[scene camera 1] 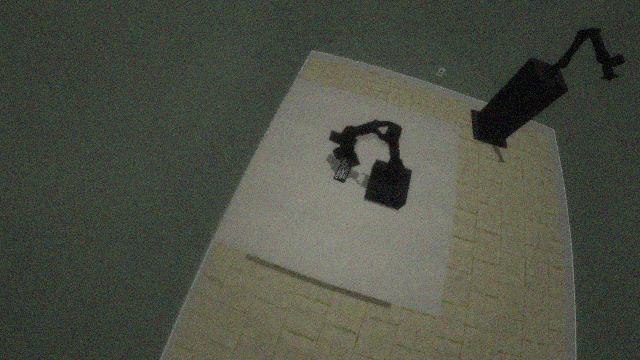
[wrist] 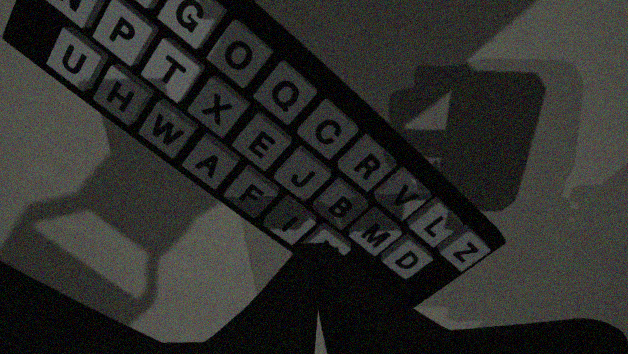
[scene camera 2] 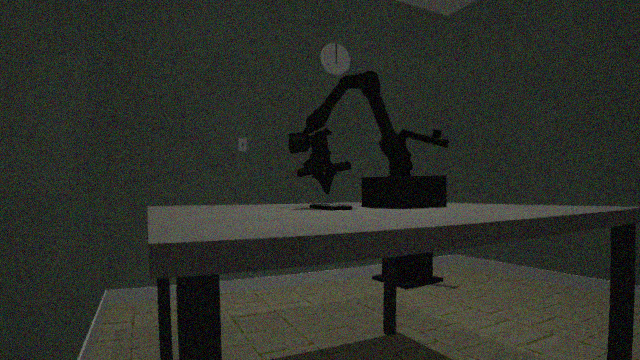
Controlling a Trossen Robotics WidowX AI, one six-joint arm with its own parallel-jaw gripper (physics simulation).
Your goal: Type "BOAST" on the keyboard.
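Where they show: gripper, fingertip midpoint: (scene camera 1: 349, 159) (wrist: 315, 255) (scene camera 2: 327, 194); arm's base, origin of the base link: (scene camera 1: 393, 176) (scene camera 2: 399, 176).
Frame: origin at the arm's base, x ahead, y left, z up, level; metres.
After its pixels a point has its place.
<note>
A small black keyboard (scene camera 1: 342, 171) {z -0.095, x 0.286, y -0.002 m} (scene camera 2: 331, 206) {z -0.099, x 0.322, y 0.043 m} (wrist: 260, 144) {z -0.095, x 0.275, y -0.043 m} with light letter keys lies flat on the table and runs diagonally across the wrist view. There, the B key (wrist: 340, 206) {z -0.095, x 0.267, y -0.084 m}, the O key (wrist: 239, 54) {z -0.095, x 0.301, y -0.022 m}, the A key (wrist: 207, 164) {z -0.095, x 0.256, y -0.029 m} and the T key (wrist: 172, 71) {z -0.095, x 0.284, y -0.003 m} show; the S key does not show. My gripper (scene camera 2: 327, 192) {z -0.061, x 0.264, y -0.075 m} (wrist: 315, 255) {z -0.061, x 0.264, y -0.075 m} is shut and empty, pointing down above the keyboard. In the wrist view its fingertips overlap the keyboard's lower edge just past the I key (wrist: 289, 222) {z -0.095, x 0.249, y -0.070 m} and hide most of the key beside it.
My arm's dark box base (scene camera 1: 387, 185) {z -0.002, x 0.026, y 0.062 m} (scene camera 2: 404, 191) {z -0.055, x 0.098, y 0.131 m} stands on the pale table (scene camera 1: 320, 225) {z -0.111, x 0.335, y 0.346 m} (scene camera 2: 225, 225) {z -0.111, x 0.755, y 0.391 m}, close to the keyboard. Another dark arm stands on a tall pedestal (scene camera 1: 520, 102) beyond the table. Arm shadows fall across the keyboard and table.
</note>
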